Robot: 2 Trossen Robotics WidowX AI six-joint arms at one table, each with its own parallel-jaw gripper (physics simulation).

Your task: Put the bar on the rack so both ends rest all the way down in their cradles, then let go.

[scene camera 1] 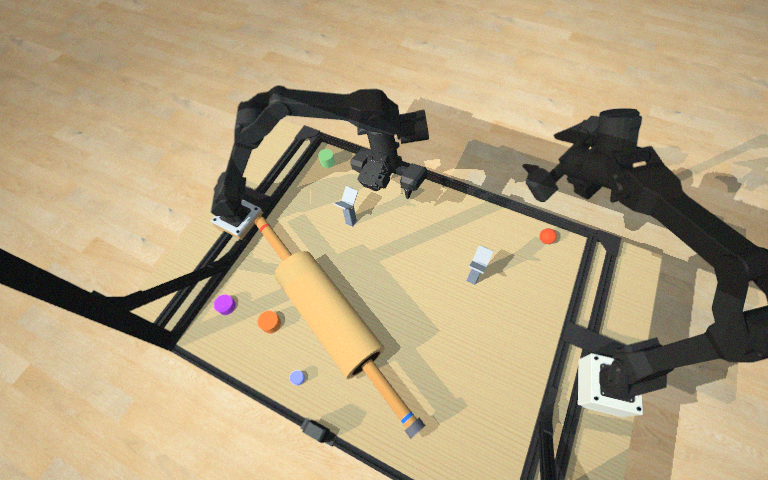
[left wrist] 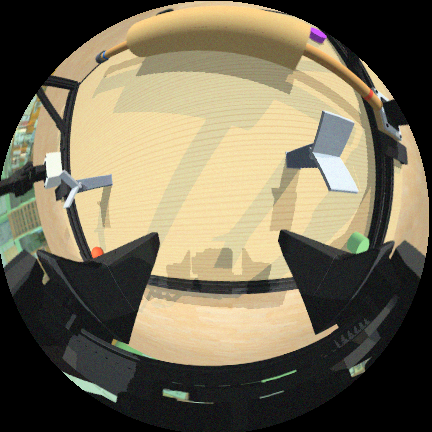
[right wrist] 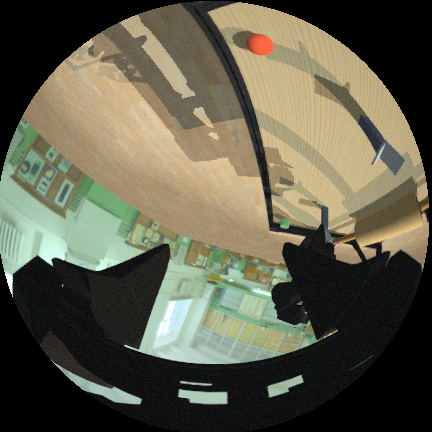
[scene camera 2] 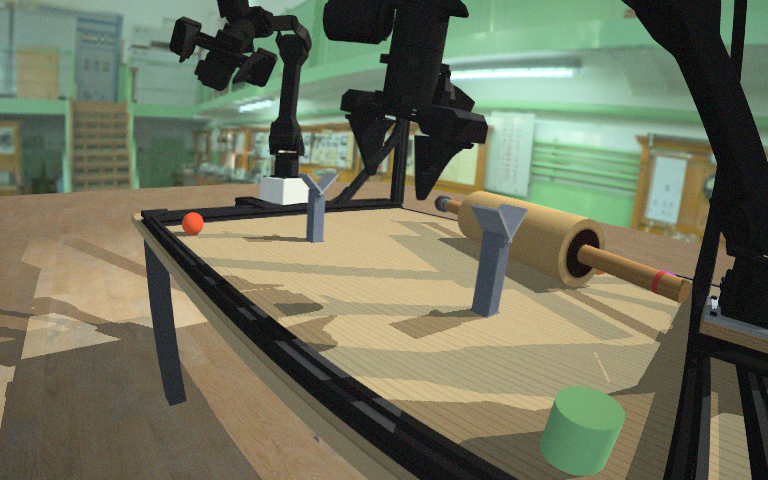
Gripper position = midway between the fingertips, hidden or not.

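Observation:
A bar (scene camera 2: 569, 248), (scene camera 1: 350, 342), (left wrist: 238, 35), (right wrist: 398, 217) and a green cylinder (scene camera 2: 584, 423) rest on the table. My left gripper (scene camera 2: 394, 186), (scene camera 1: 392, 192), (left wrist: 219, 237) is open and holds nothing. Open and empty as well: my right gripper (scene camera 2: 207, 70), (scene camera 1: 538, 151), (right wrist: 228, 249).

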